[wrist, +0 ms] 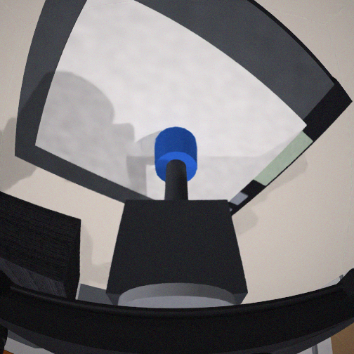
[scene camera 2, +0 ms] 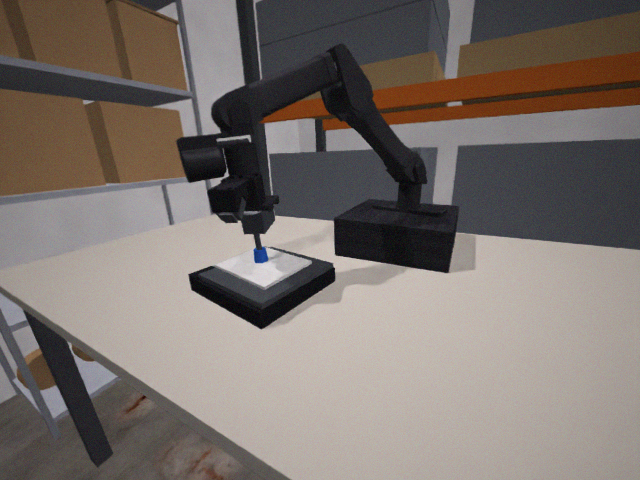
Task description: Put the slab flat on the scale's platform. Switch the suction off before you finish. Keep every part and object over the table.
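Note:
My suction cup (wrist: 175, 142) is here in the scene with a white slab (scene camera 2: 280, 265), and the wrist view (wrist: 121, 79) gives me that slab as well. I also see a scale (scene camera 2: 259, 307), which is visible to me in the wrist view (wrist: 265, 47) too.

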